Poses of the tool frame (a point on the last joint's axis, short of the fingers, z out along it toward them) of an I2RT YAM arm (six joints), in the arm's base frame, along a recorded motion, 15 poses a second.
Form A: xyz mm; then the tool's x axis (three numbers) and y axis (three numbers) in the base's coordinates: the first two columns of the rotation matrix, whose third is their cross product.
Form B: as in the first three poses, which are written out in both.
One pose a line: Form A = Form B
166.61, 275.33, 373.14, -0.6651, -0.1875, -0.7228, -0.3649, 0.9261, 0.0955 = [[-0.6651, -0.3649, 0.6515, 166.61], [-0.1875, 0.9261, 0.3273, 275.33], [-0.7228, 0.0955, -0.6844, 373.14], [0, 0, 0, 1]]
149.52, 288.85, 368.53, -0.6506, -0.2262, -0.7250, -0.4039, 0.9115, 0.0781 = [[-0.6506, -0.4039, 0.6432, 149.52], [-0.2262, 0.9115, 0.3436, 288.85], [-0.7250, 0.0781, -0.6844, 368.53], [0, 0, 0, 1]]
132.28, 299.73, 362.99, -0.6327, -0.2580, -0.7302, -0.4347, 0.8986, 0.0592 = [[-0.6327, -0.4347, 0.6409, 132.28], [-0.2580, 0.8986, 0.3549, 299.73], [-0.7302, 0.0592, -0.6807, 362.99], [0, 0, 0, 1]]
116.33, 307.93, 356.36, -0.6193, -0.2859, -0.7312, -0.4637, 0.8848, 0.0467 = [[-0.6193, -0.4637, 0.6336, 116.33], [-0.2859, 0.8848, 0.3680, 307.93], [-0.7312, 0.0467, -0.6805, 356.36], [0, 0, 0, 1]]
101.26, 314.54, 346.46, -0.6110, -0.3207, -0.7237, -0.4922, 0.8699, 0.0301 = [[-0.6110, -0.4922, 0.6199, 101.26], [-0.3207, 0.8699, 0.3746, 314.54], [-0.7237, 0.0301, -0.6894, 346.46], [0, 0, 0, 1]]
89.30, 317.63, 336.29, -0.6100, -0.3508, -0.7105, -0.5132, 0.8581, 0.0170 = [[-0.6100, -0.5132, 0.6037, 89.30], [-0.3508, 0.8581, 0.3750, 317.63], [-0.7105, 0.0170, -0.7035, 336.29], [0, 0, 0, 1]]
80.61, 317.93, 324.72, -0.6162, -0.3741, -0.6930, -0.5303, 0.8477, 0.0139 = [[-0.6162, -0.5303, 0.5823, 80.61], [-0.3741, 0.8477, 0.3761, 317.93], [-0.6930, 0.0139, -0.7207, 324.72], [0, 0, 0, 1]]
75.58, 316.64, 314.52, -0.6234, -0.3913, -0.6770, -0.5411, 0.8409, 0.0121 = [[-0.6234, -0.5411, 0.5646, 75.58], [-0.3913, 0.8409, 0.3739, 316.64], [-0.6770, 0.0121, -0.7359, 314.52], [0, 0, 0, 1]]
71.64, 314.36, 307.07, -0.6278, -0.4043, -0.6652, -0.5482, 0.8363, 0.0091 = [[-0.6278, -0.5482, 0.5526, 71.64], [-0.4043, 0.8363, 0.3704, 314.36], [-0.6652, 0.0091, -0.7467, 307.07], [0, 0, 0, 1]]
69.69, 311.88, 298.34, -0.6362, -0.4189, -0.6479, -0.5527, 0.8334, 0.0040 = [[-0.6362, -0.5527, 0.5383, 69.69], [-0.4189, 0.8334, 0.3606, 311.88], [-0.6479, 0.0040, -0.7617, 298.34], [0, 0, 0, 1]]
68.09, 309.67, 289.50, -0.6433, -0.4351, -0.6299, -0.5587, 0.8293, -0.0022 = [[-0.6433, -0.5587, 0.5233, 68.09], [-0.4351, 0.8293, 0.3505, 309.67], [-0.6299, -0.0022, -0.7766, 289.50], [0, 0, 0, 1]]
